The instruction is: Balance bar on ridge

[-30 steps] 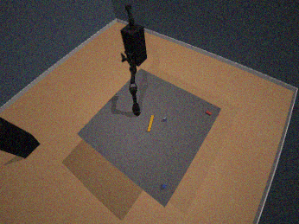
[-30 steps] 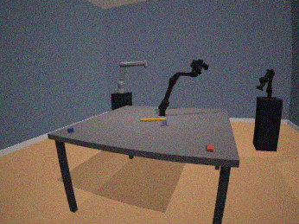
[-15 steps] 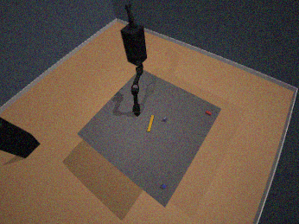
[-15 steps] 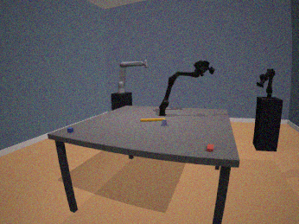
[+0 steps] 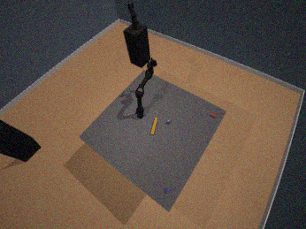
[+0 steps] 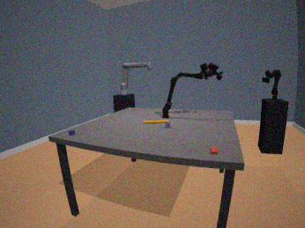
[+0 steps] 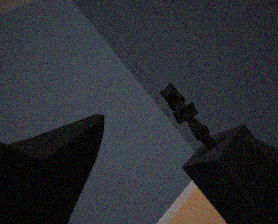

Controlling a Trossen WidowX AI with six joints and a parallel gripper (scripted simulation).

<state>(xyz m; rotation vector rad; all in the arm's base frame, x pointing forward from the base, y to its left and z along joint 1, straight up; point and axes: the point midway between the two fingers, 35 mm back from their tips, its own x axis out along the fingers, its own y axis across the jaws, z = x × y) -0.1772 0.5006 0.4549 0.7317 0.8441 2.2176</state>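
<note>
My gripper tip is 54 cm to the left of the yellow bar, 46 cm above it and 42 cm short of it. Round my gripper tip: blue block (103 cm to the right, 94 cm ahead, 45 cm below); red block (94 cm ahead, 46 cm below, 3 cm to the right).
</note>
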